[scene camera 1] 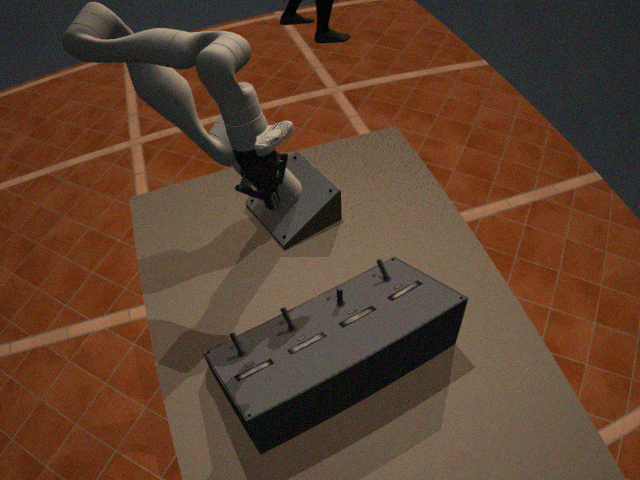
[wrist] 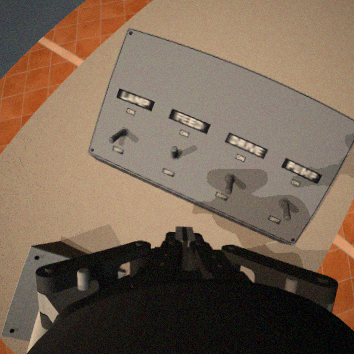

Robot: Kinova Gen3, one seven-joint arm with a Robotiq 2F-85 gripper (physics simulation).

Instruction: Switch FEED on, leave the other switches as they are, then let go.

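Places are measured from the arm's base along level axes (x ahead, y left, z up), in centimetres.
Pixels of known places: gripper, between the fingertips: (scene camera 1: 274, 208) (wrist: 182, 237); arm's base, origin of its link: (scene camera 1: 286, 192).
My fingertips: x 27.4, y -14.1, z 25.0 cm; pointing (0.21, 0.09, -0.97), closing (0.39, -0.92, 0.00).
For each thing: its top centre in the pictures, then the offset to it from my fingertips. Level surfaces: height alone.
- FEED switch, centre of its top: (wrist: 173, 148) (scene camera 1: 339, 288) dz -17.1, dx +12.1, dy +6.9 cm
- LAMP switch, centre of its top: (wrist: 113, 131) (scene camera 1: 383, 263) dz -18.2, dx +10.6, dy +18.9 cm
- DRIVE switch, centre of its top: (wrist: 231, 183) (scene camera 1: 286, 312) dz -18.2, dx +11.0, dy -5.1 cm
- PUMP switch, centre of its top: (scene camera 1: 235, 338) (wrist: 291, 209) dz -18.2, dx +11.2, dy -17.1 cm
- beige table top, height of its surface: dz -31.3 cm
The FEED switch (scene camera 1: 339, 298) (wrist: 175, 151) is the second lever from the left in the wrist view. It leans toward its ON label and looks shorter than the others. The LAMP switch (scene camera 1: 383, 270) (wrist: 119, 135), the DRIVE switch (scene camera 1: 287, 319) (wrist: 229, 184) and the PUMP switch (scene camera 1: 236, 344) (wrist: 286, 209) lean the other way, toward their lower labels. My gripper (scene camera 1: 274, 202) (wrist: 182, 237) is shut and empty. It hangs apart from every lever, on the robot's side of the panel and near the wedge-shaped base.
The grey switch panel (scene camera 1: 351, 338) (wrist: 225, 90) stands on the beige table top (scene camera 1: 392, 175) (wrist: 240, 30). The wedge-shaped base (scene camera 1: 315, 198) (wrist: 25, 295) stands behind it in the scene view. Arm shadows fall across the DRIVE and PUMP end.
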